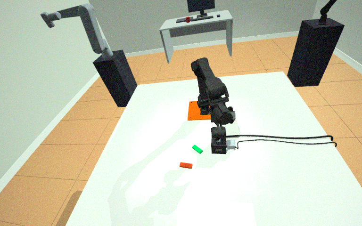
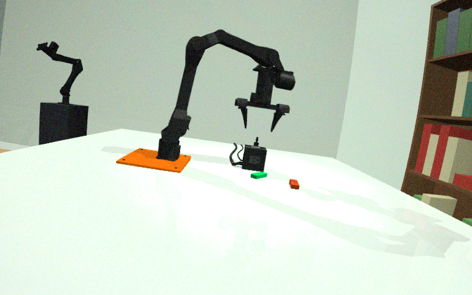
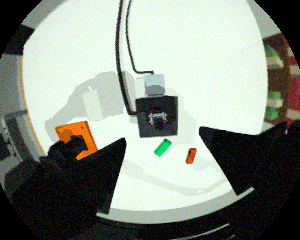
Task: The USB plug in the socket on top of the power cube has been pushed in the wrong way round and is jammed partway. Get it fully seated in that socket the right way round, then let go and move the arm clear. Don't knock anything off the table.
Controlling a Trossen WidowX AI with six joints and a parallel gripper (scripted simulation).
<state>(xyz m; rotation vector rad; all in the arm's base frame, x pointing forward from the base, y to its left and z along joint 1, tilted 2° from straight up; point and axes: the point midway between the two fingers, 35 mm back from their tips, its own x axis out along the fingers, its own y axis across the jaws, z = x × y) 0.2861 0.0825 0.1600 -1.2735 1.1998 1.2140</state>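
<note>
Right now the usb plug is 40 mm below my gripper tip. The rest, counted from my gripper tip: green block: 130 mm below, 110 mm to the right, 10 mm ahead; then red block: 170 mm to the right, 130 mm below, 110 mm ahead.
</note>
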